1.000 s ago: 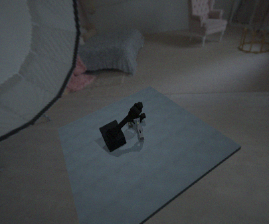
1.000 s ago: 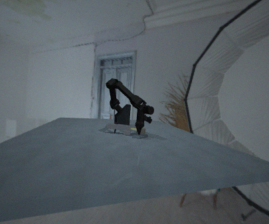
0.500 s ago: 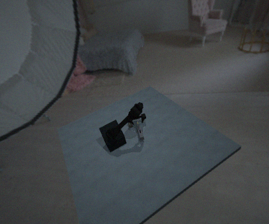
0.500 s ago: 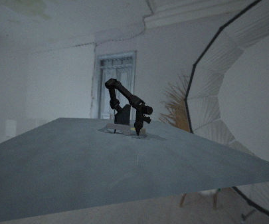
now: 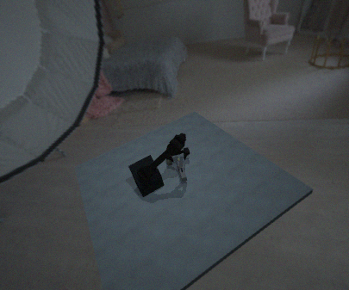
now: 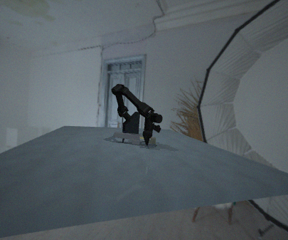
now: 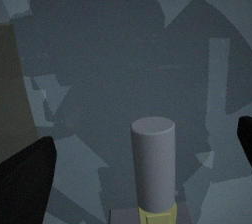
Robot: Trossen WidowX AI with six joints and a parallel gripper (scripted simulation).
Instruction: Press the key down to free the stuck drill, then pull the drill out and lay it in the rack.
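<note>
Now: the drill 4 cm to the right of my gripper tip, 4 cm above it and 1 cm behind it. From my gripper tip the other things lie so: grey sleeve 13 cm to the right, 5 cm behind, 3 cm above.
</note>
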